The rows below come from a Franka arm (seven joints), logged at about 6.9 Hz.
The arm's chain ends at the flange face. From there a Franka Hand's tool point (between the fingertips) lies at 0.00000 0.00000 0.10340 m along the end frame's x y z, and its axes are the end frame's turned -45 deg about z.
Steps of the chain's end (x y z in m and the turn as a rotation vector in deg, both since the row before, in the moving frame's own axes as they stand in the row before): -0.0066, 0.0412, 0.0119, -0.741, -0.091, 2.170; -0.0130, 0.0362, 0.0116, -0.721, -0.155, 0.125; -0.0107, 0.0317, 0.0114, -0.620, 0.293, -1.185
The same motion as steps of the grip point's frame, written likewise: -0.0349, 0.0253, 0.0119, -0.460, -0.588, 2.170; -0.0359, 0.0171, 0.0116, -0.400, -0.619, 0.125; -0.0304, 0.0160, 0.0114, -0.646, -0.231, -1.185
